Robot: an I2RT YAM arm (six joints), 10 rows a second.
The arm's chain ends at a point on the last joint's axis. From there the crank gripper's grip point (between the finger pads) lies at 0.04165 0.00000 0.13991 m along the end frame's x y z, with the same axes.
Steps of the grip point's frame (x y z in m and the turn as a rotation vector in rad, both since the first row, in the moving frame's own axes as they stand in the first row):
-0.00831 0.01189 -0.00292 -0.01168 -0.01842 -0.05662
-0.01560 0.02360 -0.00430 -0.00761 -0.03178 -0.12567
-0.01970 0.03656 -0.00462 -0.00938 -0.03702 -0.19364
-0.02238 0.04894 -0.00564 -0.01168 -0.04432 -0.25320
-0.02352 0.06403 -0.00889 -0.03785 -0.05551 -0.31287
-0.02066 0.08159 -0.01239 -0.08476 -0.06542 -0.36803
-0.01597 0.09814 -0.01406 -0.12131 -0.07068 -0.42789
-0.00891 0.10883 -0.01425 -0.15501 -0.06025 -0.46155
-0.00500 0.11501 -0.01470 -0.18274 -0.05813 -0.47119
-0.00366 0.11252 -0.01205 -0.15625 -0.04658 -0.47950
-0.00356 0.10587 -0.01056 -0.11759 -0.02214 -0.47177
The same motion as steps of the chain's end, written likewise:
-0.00571 0.01254 -0.00367 -0.01168 -0.01842 -0.05662
-0.01088 0.02747 -0.00557 -0.00761 -0.03178 -0.12567
-0.01387 0.04276 -0.00609 -0.00938 -0.03702 -0.19364
-0.01508 0.05696 -0.00738 -0.01168 -0.04432 -0.25320
-0.01462 0.07039 -0.01109 -0.03785 -0.05551 -0.31287
-0.01101 0.08320 -0.01490 -0.08476 -0.06542 -0.36803
-0.00613 0.09671 -0.01661 -0.12131 -0.07068 -0.42789
-0.00130 0.10437 -0.01622 -0.15501 -0.06025 -0.46155
0.00149 0.10723 -0.01626 -0.18274 -0.05813 -0.47119
0.00218 0.10903 -0.01362 -0.15625 -0.04658 -0.47950
0.00017 0.10817 -0.01160 -0.11759 -0.02214 -0.47177

